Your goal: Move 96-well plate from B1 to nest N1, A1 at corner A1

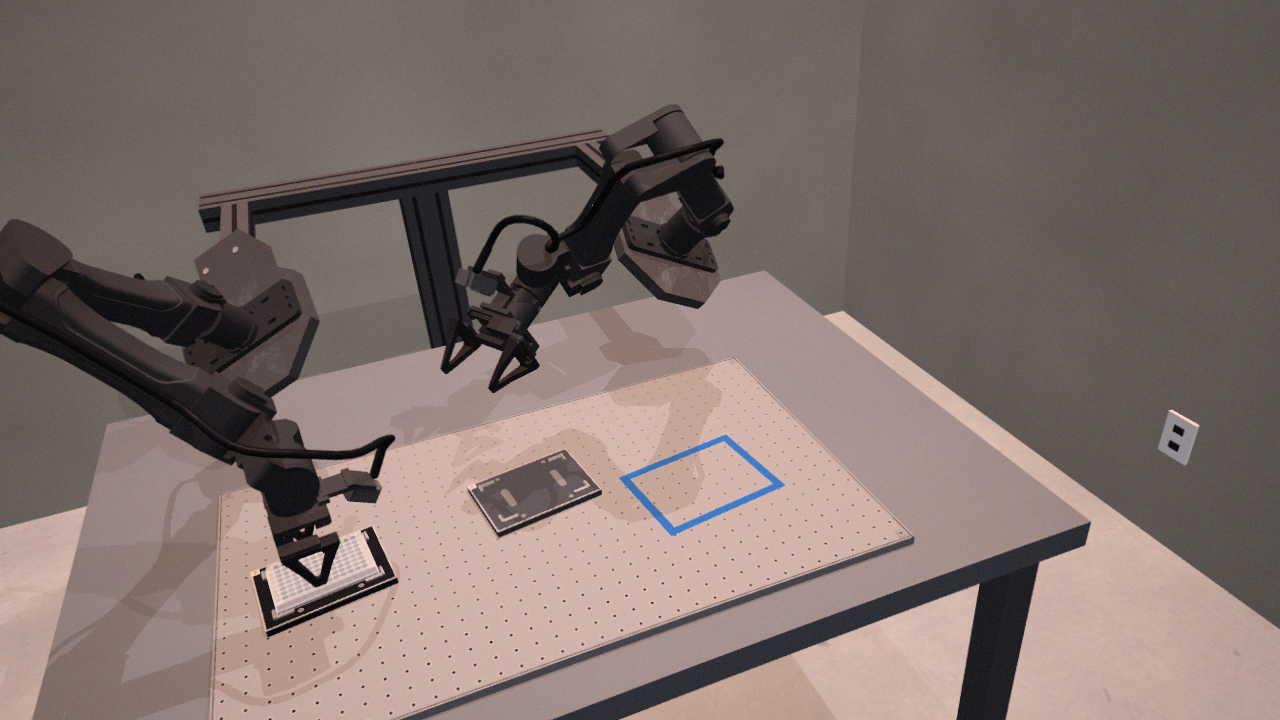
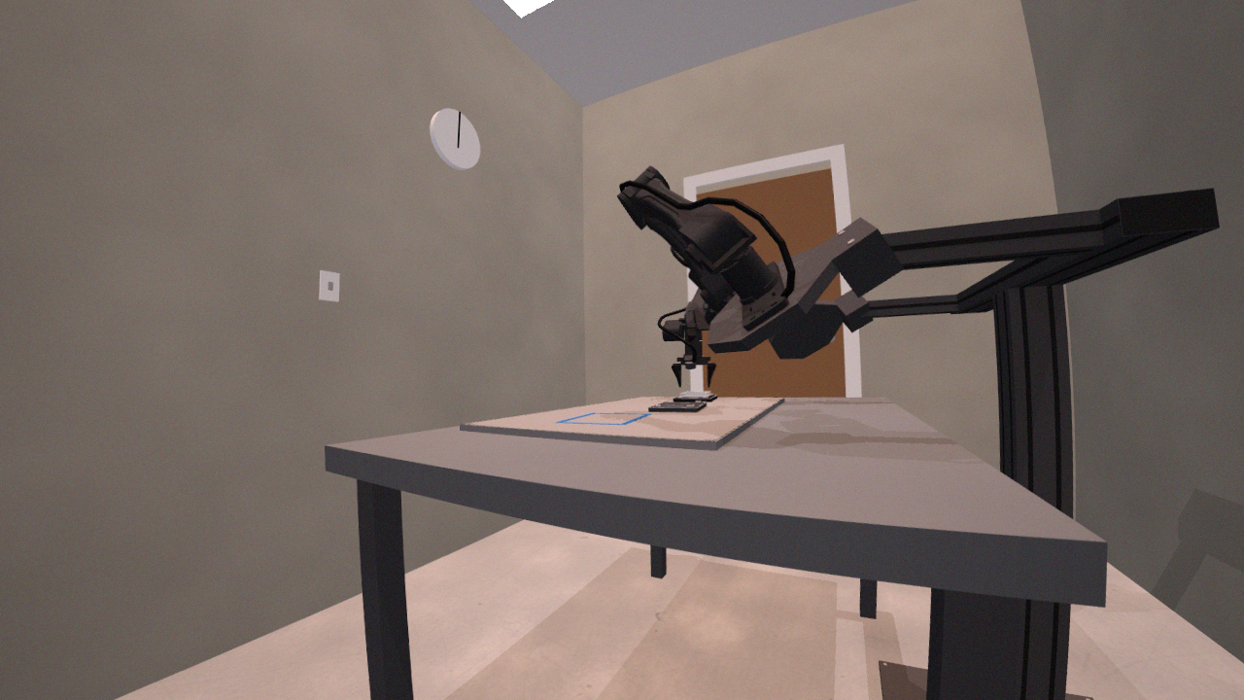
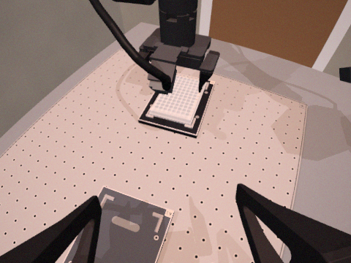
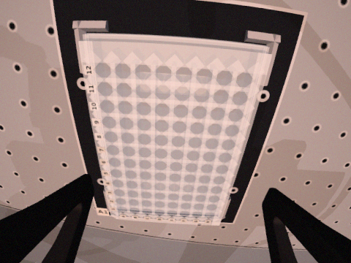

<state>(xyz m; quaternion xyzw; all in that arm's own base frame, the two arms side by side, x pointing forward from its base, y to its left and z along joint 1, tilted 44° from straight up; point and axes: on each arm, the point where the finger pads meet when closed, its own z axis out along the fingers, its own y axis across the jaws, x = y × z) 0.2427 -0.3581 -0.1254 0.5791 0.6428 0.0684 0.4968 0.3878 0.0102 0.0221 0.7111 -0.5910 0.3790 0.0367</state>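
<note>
Right now the 96-well plate is 30 mm below my right hand and 10 mm behind it.
</note>
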